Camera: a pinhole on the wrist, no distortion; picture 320 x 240 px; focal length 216.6 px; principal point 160.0 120.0 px. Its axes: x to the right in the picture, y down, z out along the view. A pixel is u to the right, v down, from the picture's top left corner.
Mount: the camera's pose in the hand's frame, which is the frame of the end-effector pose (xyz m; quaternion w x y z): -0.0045 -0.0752 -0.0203 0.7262 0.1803 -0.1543 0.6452
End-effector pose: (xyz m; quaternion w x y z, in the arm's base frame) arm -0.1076 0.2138 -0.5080 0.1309 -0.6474 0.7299 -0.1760
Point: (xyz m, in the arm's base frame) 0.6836 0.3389 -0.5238
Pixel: 12 185
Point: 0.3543 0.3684 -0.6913
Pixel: 122 224
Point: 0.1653 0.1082 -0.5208
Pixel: 86 39
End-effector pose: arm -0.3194 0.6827 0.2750 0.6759 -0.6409 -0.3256 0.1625
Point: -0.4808 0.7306 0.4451
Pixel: 119 167
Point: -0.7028 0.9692 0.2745
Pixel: 287 187
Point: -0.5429 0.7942 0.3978
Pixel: 194 178
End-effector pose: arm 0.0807 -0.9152 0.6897 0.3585 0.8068 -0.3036 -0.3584
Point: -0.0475 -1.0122 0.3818
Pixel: 214 47
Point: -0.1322 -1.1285 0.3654
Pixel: 273 44
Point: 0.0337 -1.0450 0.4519
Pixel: outside the picture
